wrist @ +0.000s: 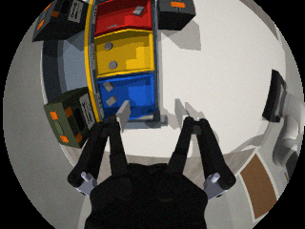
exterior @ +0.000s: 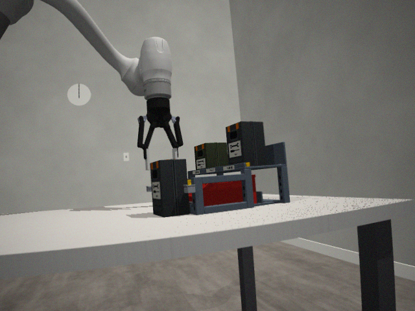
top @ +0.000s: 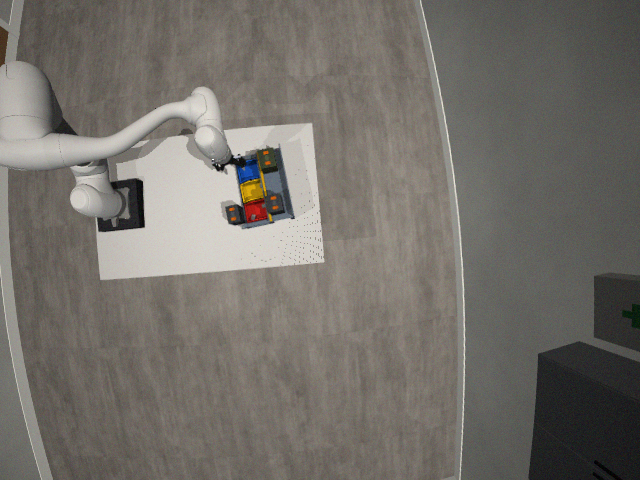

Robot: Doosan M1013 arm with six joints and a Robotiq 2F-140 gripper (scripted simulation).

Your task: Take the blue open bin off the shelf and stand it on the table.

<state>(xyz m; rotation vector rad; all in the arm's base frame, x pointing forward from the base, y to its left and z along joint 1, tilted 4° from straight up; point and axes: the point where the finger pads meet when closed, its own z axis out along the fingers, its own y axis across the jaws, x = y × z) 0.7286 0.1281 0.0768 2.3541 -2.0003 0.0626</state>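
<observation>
Now: hand 100 mm above the blue open bin, 80 mm short of it and 10 mm to the right of it. Round my hand: yellow bin (100 mm to the right, 100 mm below, 100 mm ahead); green box (170 mm ahead, 30 mm to the left); red bin (210 mm to the right, 120 mm ahead, 100 mm below).
</observation>
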